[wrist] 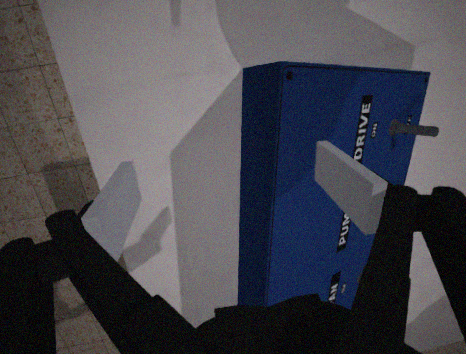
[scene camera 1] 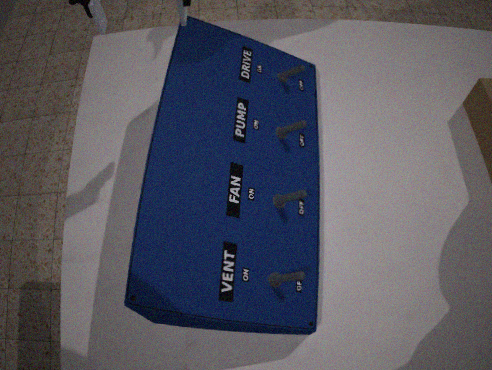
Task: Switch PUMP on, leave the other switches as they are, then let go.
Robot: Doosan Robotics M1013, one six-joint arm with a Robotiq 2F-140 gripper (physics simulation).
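Places are measured from the arm's base along level axes (x right, y ahead, z up), in metres.
Pixels of known places: gripper, between the fingertips: (wrist: 228, 170) (scene camera 1: 143, 23).
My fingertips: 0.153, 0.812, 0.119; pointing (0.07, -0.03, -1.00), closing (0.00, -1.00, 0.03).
Note:
For each thing: its top centre in the pictures, then the offset to it from my fingertips, as dx, dy, dz. Level surfaces: height alone.
- PUMP lever, centre of its top: (scene camera 1: 294, 120) -0.136, -0.238, -0.096
- DRIVE lever, centre of its top: (wrist: 428, 132) (scene camera 1: 294, 64) -0.016, -0.249, -0.096
- FAN lever, centre of its top: (scene camera 1: 293, 191) -0.255, -0.227, -0.096
- VENT lever, centre of its top: (scene camera 1: 290, 274) -0.375, -0.216, -0.096
- PUMP label, centre of its top: (wrist: 347, 225) (scene camera 1: 241, 117) -0.129, -0.156, -0.098
- white table, height of its surface: dz -0.227
The blue switch panel (scene camera 1: 185, 150) (wrist: 302, 225) carries four grey levers. The PUMP lever (scene camera 1: 291, 128) is second from the top in the scene view and tilts to its OFF mark; in the wrist view it is hidden behind the right finger. The DRIVE lever (scene camera 1: 291, 74) (wrist: 415, 129), FAN lever (scene camera 1: 291, 198) and VENT lever (scene camera 1: 287, 277) also tilt to OFF. The PUMP label (scene camera 1: 241, 120) (wrist: 343, 232) is partly covered in the wrist view. My gripper (scene camera 1: 142, 19) (wrist: 228, 170) is wide open and empty, over the panel's upper left edge, apart from the levers.
The panel lies on a white table (scene camera 1: 390, 100) (wrist: 135, 100). Tiled floor (scene camera 1: 30, 125) (wrist: 25, 100) shows past the table's left edge. Part of a brown block (scene camera 1: 481, 117) shows at the right of the scene view. Shadows fall across the table and panel.

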